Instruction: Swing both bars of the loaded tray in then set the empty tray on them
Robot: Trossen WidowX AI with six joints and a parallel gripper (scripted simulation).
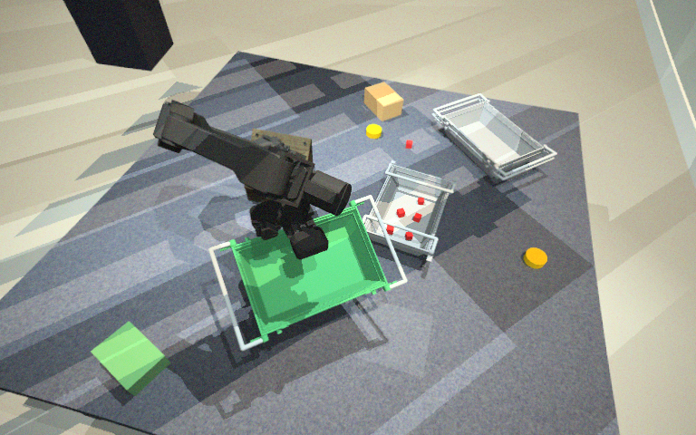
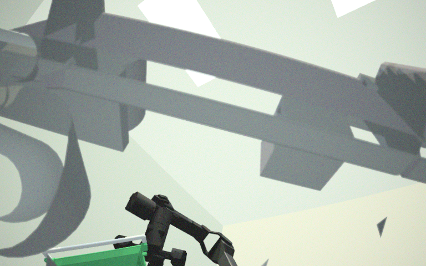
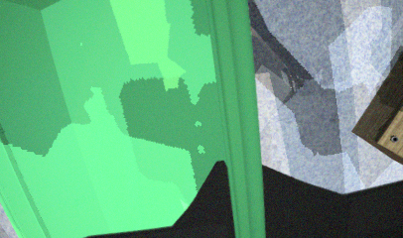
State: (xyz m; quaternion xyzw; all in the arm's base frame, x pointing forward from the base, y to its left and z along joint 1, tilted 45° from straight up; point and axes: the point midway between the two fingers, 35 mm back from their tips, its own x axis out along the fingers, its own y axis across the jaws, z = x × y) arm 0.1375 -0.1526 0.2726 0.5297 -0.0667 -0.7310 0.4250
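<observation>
Right now my gripper tip is 60 mm to the left of the green tray and 40 mm short of it. Round my gripper tip: orange box (740 mm to the left, 150 mm below, 120 mm ahead); red block (550 mm to the left, 230 mm ahead, 180 mm below); green block (300 mm behind, 230 mm to the right, 160 mm below).
</observation>
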